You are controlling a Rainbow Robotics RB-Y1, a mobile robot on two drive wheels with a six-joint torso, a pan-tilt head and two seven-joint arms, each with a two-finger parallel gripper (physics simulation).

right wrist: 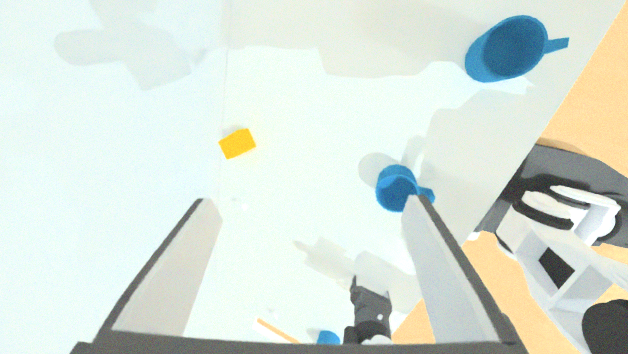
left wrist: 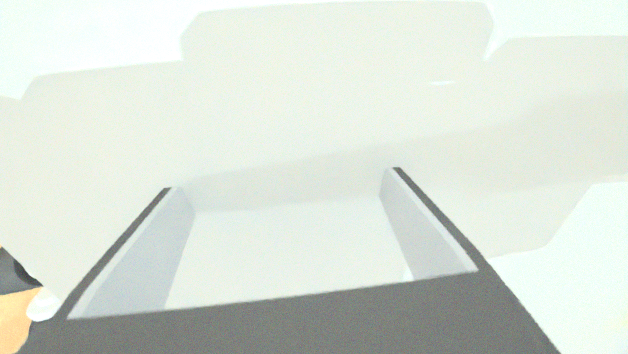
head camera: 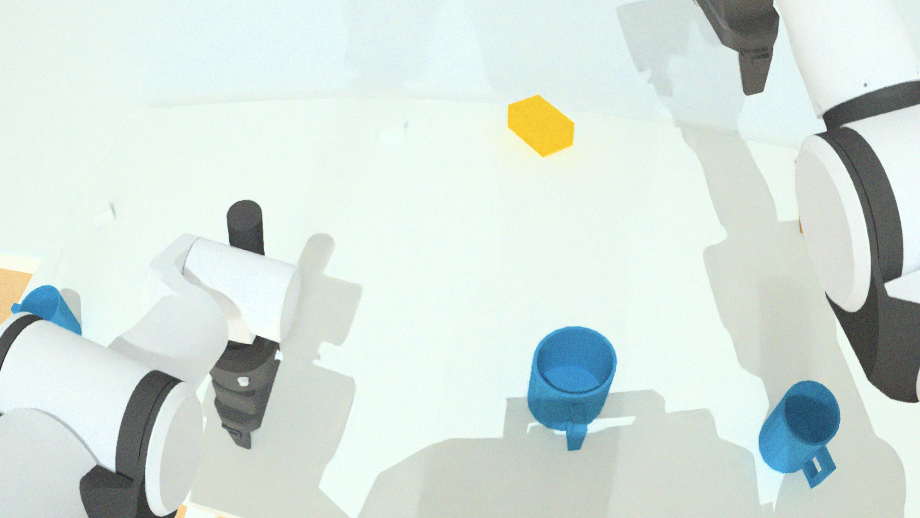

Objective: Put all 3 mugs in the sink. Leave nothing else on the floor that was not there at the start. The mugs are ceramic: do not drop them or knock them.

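Frame: origin at the robot's base, x down, y right, z back, level; millimetres.
Where they show: left gripper, between the fingertips: point(right wrist: 370, 285) point(left wrist: 287, 191) point(head camera: 254, 407); right gripper, between the fingertips: point(right wrist: 308, 208) point(head camera: 727, 43).
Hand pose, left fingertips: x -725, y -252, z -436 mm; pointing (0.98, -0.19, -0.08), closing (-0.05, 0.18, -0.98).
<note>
After its pixels a point has its place.
A blue mug point(head camera: 569, 408) {x -778, y 103, z -416 mm} point(right wrist: 391, 172) {x -783, y 148, z -483 mm} stands upright on the white surface at the lower middle of the head view, its handle towards the robot. A second blue mug point(head camera: 780, 437) {x -781, y 357, z -344 mm} point(right wrist: 477, 62) {x -788, y 375, z -398 mm} stands at the lower right there. A third blue mug point(head camera: 57, 315) {x -798, y -574, z -501 mm} point(right wrist: 328, 338) {x -752, y -574, z -513 mm} is partly hidden behind the left arm at the far left. My left gripper point(head camera: 242, 444) point(left wrist: 287, 191) {x -725, y -253, z -436 mm} point(right wrist: 370, 285) {x -725, y -253, z -436 mm} is open and empty, low over the white surface, between the third mug and the middle one. My right gripper point(head camera: 754, 91) point(right wrist: 308, 208) {x -1143, y 230, z -548 mm} is open and empty, high at the upper right, away from the mugs. No sink is recognisable.
A yellow block point(head camera: 540, 125) {x -766, y 107, z -895 mm} point(right wrist: 237, 143) {x -766, y 121, z -907 mm} lies beyond the middle mug. The white surface point(head camera: 412, 257) {x -721, y -71, z -675 mm} ends at an edge, with orange flooring point(right wrist: 595, 95) beside it. The robot's white and dark body point(right wrist: 530, 240) {x -635, y 9, z -65 mm} stands close to that edge. Both arms cast shadows.
</note>
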